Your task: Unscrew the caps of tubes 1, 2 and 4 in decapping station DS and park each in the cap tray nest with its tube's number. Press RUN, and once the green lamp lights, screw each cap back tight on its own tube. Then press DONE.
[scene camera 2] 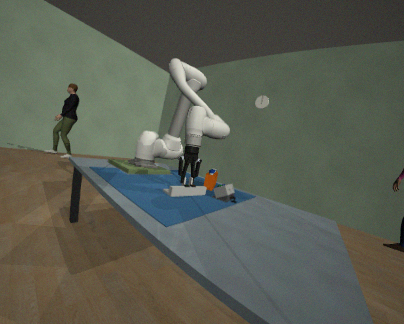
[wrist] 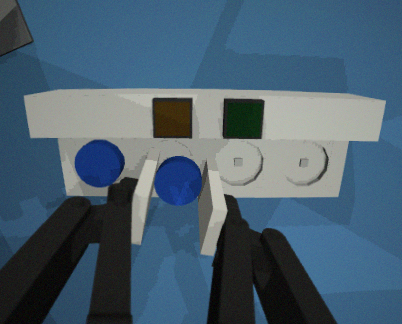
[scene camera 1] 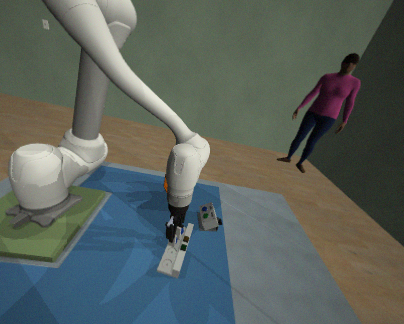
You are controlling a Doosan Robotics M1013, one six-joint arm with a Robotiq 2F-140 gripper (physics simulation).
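A white block carries a dark amber square and a dark green square. Beside them runs a row of four round places. A blue cap sits at the leftmost place in the wrist view. My gripper points down at the second place and is shut on a second blue cap, its pale pads close against both sides. The two right places show rings with small square centres. No numbers are readable, and the tubes' bodies are hidden.
A grey control box with blue and green buttons stands near the block; its corner shows in the wrist view. An orange object with a blue top stands behind. Two people stand away from the table.
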